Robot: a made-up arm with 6 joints.
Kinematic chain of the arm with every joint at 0, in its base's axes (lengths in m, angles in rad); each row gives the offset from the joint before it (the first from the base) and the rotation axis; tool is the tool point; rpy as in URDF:
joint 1: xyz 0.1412 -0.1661 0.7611 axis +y
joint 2: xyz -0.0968 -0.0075 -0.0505 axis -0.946 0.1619 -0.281
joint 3: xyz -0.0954 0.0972 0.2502 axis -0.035 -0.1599 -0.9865
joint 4: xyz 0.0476 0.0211 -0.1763 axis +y
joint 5: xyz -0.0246 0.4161 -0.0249 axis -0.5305 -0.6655 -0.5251
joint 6: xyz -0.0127 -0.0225 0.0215 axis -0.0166 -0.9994 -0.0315
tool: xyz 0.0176 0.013 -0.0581 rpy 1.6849 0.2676 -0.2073
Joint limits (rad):
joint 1: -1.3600..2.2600
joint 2: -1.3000..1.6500
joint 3: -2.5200..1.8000
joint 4: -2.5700..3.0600
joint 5: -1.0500..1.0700
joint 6: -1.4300..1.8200
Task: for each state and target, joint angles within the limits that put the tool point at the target. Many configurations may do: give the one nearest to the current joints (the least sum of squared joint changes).
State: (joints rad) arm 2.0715 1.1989 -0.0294 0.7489 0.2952 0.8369
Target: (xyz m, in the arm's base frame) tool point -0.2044 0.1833 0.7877
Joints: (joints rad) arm 1.8593 0.7836 0.3109 0.7331 0.3504 0.8973
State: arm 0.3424 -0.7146 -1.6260 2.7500 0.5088 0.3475
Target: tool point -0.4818 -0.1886 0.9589
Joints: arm 0.1305 -0.4321 -1.5676 2.7201 0.6653 0.3859
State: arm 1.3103 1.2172 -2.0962 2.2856 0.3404 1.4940
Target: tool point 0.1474 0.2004 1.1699
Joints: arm 1.2137 1.6500 -2.4844 2.4843 0.1793 1.0099
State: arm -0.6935 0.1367 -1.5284 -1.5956 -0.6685 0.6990
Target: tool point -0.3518 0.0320 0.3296
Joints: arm -0.8815 0.1890 -1.6468 -1.6012 -0.4680 0.7705
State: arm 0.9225 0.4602 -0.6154 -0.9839 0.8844 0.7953
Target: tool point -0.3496 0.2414 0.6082
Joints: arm 0.4470 1.0984 -0.8060 -0.9982 1.0700 1.1674
